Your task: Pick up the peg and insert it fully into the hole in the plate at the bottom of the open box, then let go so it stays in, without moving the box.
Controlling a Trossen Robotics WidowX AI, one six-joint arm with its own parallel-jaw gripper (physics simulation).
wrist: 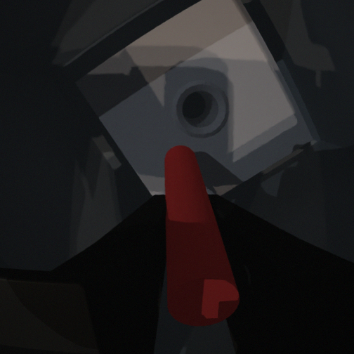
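A red round peg (187, 200) is held between the two black fingers of my gripper (184, 206), which is shut on it. The peg's far end points up the view, and its near end faces the camera at the lower middle. The pale grey square plate (135, 125) lies beyond the peg, turned at an angle. The round hole (195, 106) with a ringed rim shows in the plate, a little above and to the right of the peg's far end. The peg is outside the hole. How far its tip is above the plate is hard to tell.
The dark inside of the open box (35, 150) surrounds the plate, with its walls in shadow. Shadows lie across the plate and the box floor. A dark strip runs along the plate's upper left edge.
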